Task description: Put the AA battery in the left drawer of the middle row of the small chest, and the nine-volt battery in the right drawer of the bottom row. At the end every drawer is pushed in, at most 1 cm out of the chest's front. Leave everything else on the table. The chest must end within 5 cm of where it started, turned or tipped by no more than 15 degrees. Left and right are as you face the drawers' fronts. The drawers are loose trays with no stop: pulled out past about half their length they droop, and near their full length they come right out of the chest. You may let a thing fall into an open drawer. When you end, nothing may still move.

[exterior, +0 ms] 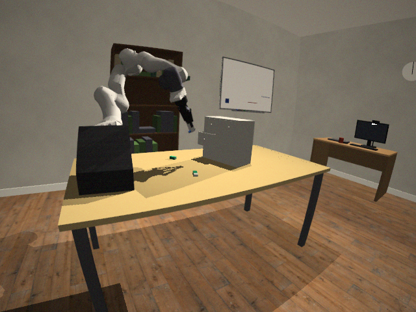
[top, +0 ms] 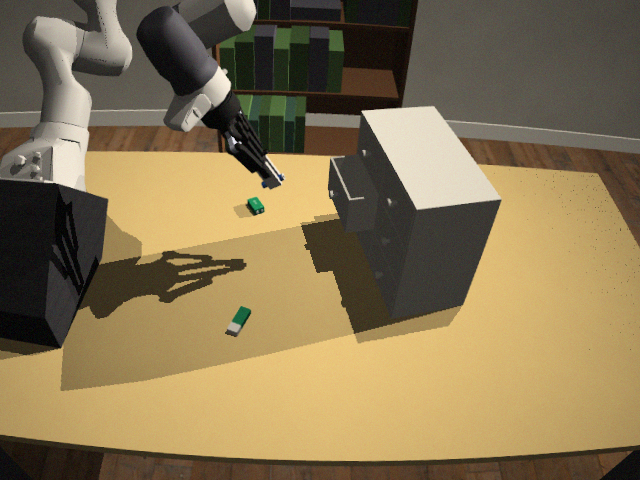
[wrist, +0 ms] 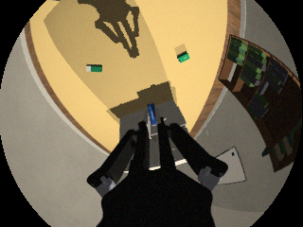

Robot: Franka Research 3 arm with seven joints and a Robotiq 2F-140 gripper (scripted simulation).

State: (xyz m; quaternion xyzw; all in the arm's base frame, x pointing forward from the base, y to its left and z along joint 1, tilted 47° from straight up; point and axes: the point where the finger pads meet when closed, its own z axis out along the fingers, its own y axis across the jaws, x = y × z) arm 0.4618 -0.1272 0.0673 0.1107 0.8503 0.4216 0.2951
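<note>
Now: hand 10 mm short of the blue AA battery and 20 mm above it. Round my hand: nine-volt battery: 30 mm behind, 170 mm to the left, 240 mm below.
</note>
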